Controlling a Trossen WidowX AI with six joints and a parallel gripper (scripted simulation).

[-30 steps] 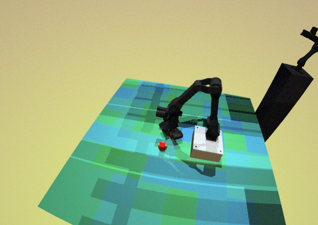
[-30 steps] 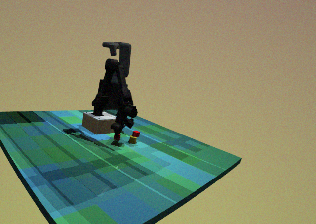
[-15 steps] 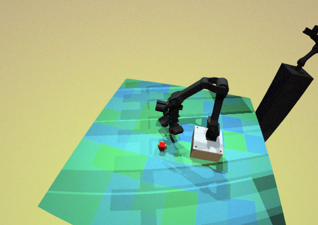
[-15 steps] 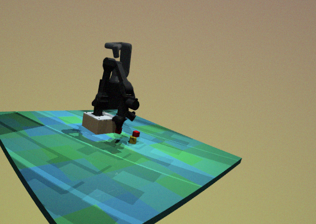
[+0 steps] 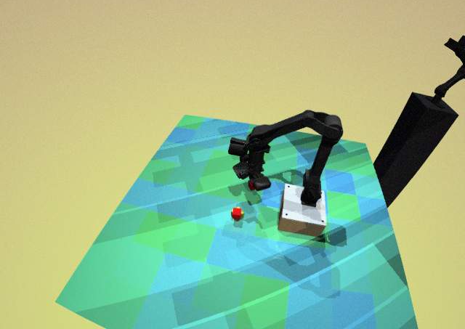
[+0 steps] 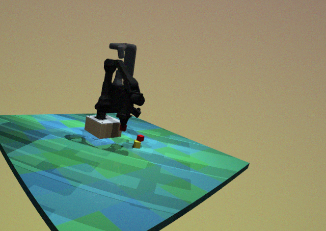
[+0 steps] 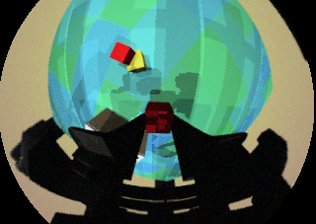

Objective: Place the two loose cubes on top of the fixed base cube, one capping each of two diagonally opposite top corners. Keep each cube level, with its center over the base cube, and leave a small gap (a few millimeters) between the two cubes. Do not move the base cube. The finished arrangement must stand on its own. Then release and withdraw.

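My gripper tip is 10 cm to the right of the yellow base cube, 10 cm above it and 4 cm short of it.
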